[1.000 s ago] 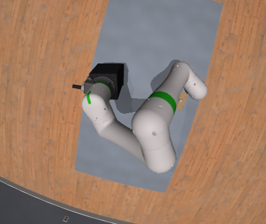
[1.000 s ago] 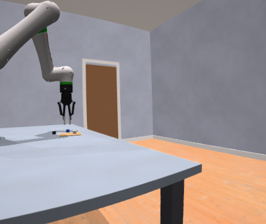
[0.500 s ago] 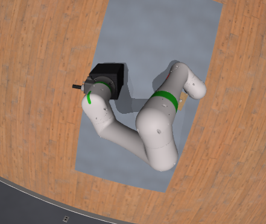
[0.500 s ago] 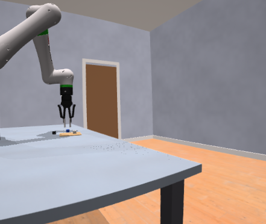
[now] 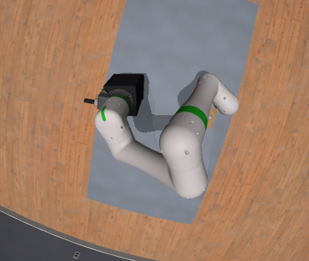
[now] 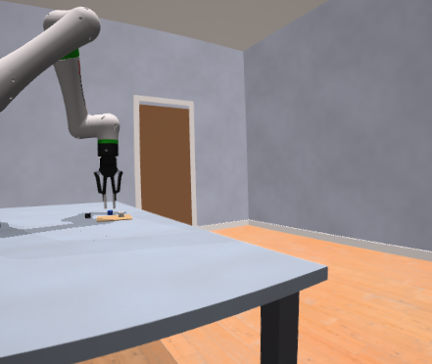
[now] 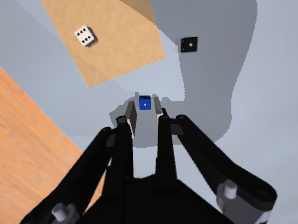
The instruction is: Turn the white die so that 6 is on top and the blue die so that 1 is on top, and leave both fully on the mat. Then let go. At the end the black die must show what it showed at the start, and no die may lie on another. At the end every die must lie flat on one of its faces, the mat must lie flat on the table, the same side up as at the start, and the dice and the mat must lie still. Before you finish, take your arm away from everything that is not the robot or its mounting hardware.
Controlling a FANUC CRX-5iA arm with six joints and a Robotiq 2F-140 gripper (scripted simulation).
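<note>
The blue die lies 5 cm below my hand. The rest, counted from my hand: black die: 11 cm behind, 5 cm below, 4 cm to the right; then tan mat: 13 cm to the right, 6 cm below, 1 cm behind; then white die: 13 cm to the right, 5 cm below, 2 cm ahead.
</note>
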